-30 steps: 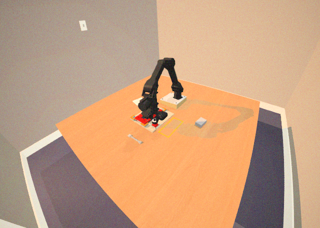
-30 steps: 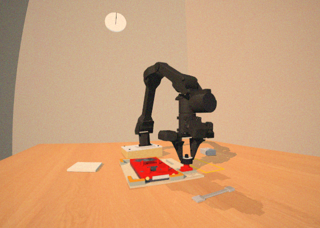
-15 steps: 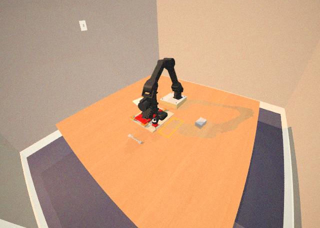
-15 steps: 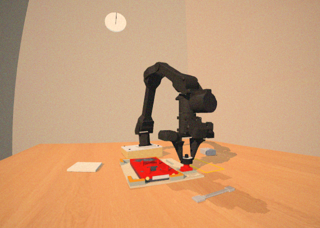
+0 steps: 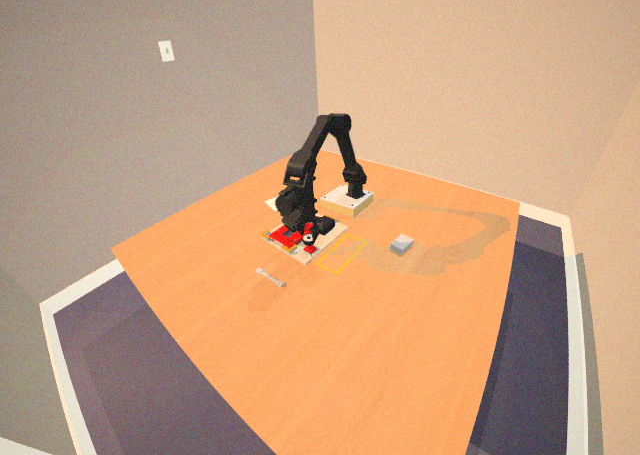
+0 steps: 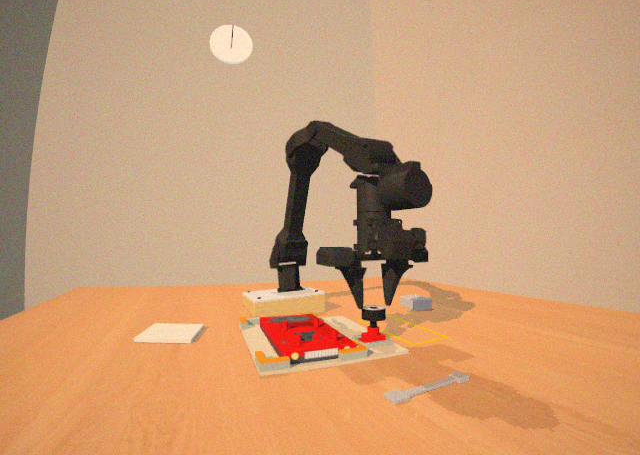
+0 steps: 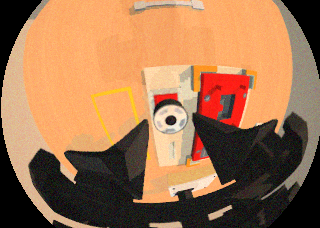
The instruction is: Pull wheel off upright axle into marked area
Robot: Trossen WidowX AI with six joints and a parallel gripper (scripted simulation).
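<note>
Right now the black wheel is 1 cm below my gripper tip. Round my gripper tip: grey block: 25 cm behind, 20 cm to the left, 5 cm below; white flat pad: 35 cm to the right, 10 cm behind, 6 cm below; grey dog-bone bar: 17 cm ahead, 6 cm below, 1 cm to the left.
</note>
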